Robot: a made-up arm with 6 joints.
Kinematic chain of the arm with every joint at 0, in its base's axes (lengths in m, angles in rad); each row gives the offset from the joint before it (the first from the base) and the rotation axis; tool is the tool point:
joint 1: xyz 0 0 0.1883 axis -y
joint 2: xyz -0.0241 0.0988 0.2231 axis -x
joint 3: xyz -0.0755 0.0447 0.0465 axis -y
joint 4: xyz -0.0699 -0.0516 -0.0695 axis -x
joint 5: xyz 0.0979 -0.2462 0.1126 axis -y
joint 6: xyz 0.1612 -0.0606 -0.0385 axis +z
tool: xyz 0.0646 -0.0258 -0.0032
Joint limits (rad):
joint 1: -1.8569..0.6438
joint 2: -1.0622..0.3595
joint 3: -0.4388..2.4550
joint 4: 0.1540..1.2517
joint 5: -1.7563..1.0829
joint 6: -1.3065..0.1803
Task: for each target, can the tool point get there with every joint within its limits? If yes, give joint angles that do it. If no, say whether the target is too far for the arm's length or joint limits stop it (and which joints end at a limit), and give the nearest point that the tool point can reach.
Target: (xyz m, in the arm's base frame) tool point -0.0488 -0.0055 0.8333
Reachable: yes | joints -0.4352 0.2012 1.3337 0.9438 -0.0124 -0.8994
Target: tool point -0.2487 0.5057 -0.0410
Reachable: no: joint limits stop it (at a limit: joint 1, joint 3, joint 4, joint 5, joint 6) | nearest point -0.4225 0.2669 0.0173 | short by 0.301 m
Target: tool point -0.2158 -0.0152 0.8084
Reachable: yes | joints -0.3517 -0.2729 1.4361 0.9493 0.7281 -0.3854
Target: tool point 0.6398 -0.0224 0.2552
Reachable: yes | joints -1.4691 -0.2901 0.3287 1.1380 0.5511 -0.6263
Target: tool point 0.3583 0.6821 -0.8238
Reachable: no: too far | nearest point 0.3554 0.3223 -0.1435 | short by 0.770 m
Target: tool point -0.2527 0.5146 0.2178
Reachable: no: joint limits stop it (at a limit: joint 3, joint 4, joint 5, joint 6) | nearest point -0.4661 0.2879 0.2427 | short by 0.312 m
